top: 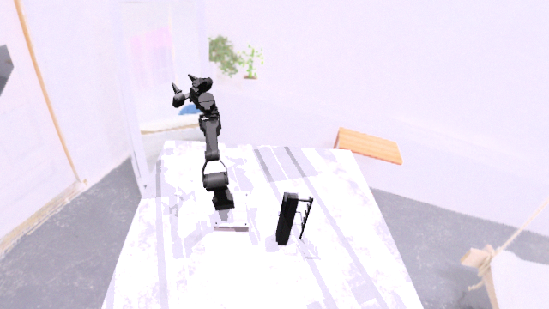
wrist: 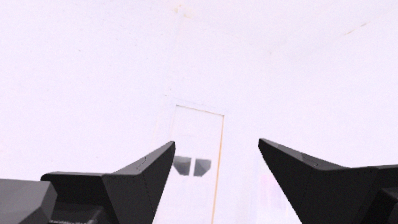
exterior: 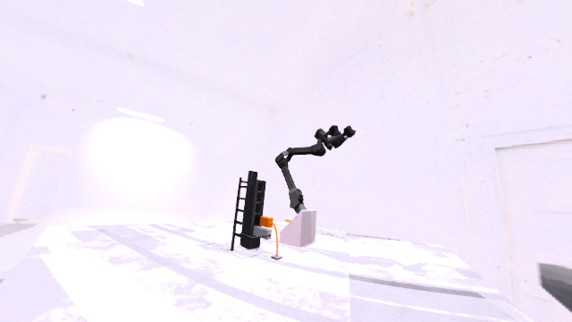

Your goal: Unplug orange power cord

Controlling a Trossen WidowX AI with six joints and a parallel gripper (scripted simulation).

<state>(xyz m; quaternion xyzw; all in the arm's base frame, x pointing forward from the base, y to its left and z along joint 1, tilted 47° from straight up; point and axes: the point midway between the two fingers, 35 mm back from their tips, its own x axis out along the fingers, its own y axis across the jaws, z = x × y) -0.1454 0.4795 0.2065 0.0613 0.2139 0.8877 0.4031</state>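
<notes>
Now: gripper tip 50 cm above the orange plug, 47 cm short of it and 25 cm to the left of it.
</notes>
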